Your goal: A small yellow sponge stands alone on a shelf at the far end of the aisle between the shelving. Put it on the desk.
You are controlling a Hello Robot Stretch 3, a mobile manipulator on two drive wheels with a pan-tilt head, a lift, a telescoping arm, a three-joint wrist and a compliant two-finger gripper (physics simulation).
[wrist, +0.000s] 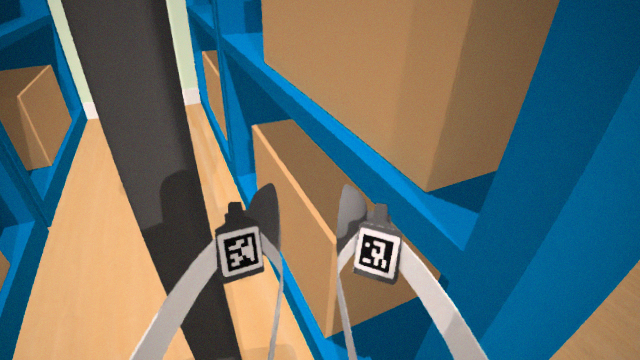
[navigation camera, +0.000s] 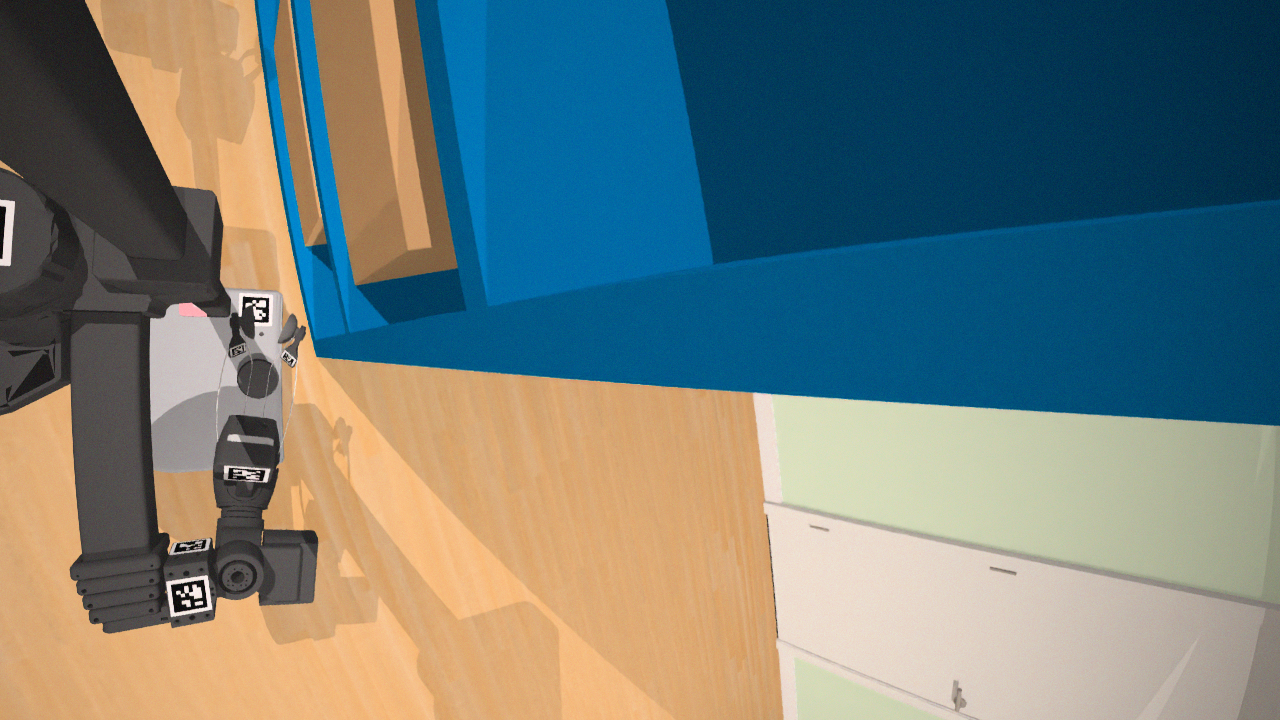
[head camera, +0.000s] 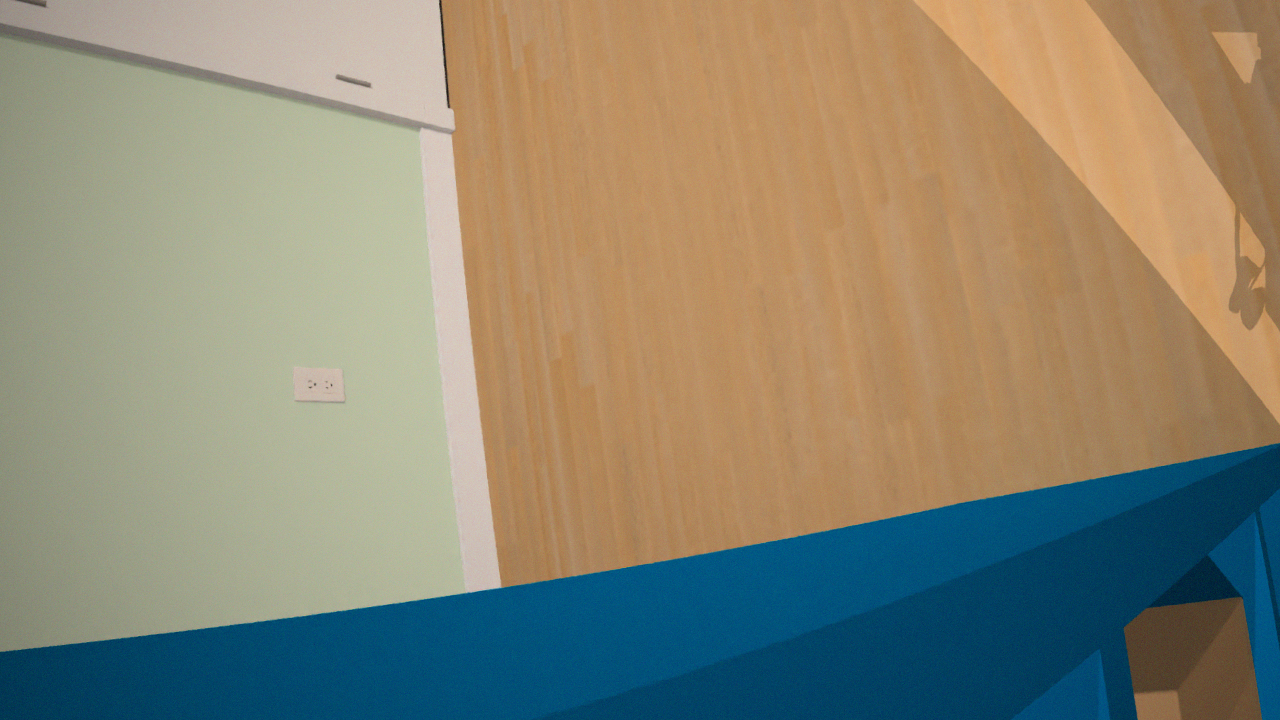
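Seen in the pictures: gripper, fingertip midpoint: (navigation camera: 271,310); robot's base at its link origin: (navigation camera: 256,375).
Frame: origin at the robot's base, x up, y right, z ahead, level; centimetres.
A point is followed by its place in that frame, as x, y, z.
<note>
The yellow sponge and the desk do not show in the current views. My gripper (navigation camera: 268,327) {56.3, -10.1, 1.9} (wrist: 308,209) {56.3, -10.1, 1.9} is open, its two fingertips apart with no object between them. In the navigation view it hangs over the grey robot base, close to the corner of the blue shelving (head camera: 626,635) {114.4, -5.3, 18.0} (navigation camera: 581,335) {107.5, -5.9, 12.4} (wrist: 530,150). In the wrist view the fingertips stand in front of a lower brown box (wrist: 300,260) on that shelving.
In the wrist view my dark mast (wrist: 135,125) crosses the aisle, with more brown boxes (wrist: 375,75) (wrist: 50,110) on both sides. Beyond the shelving are wooden floor (head camera: 716,268) {0.0, 21.9, 106.0} (navigation camera: 581,483) {0.0, 35.2, 87.9}, a pale green wall (head camera: 223,268) {59.9, 20.4, 181.9} (navigation camera: 984,474) {94.1, 33.9, 185.2} and a white door (navigation camera: 895,591) {62.6, 90.1, 197.5}.
</note>
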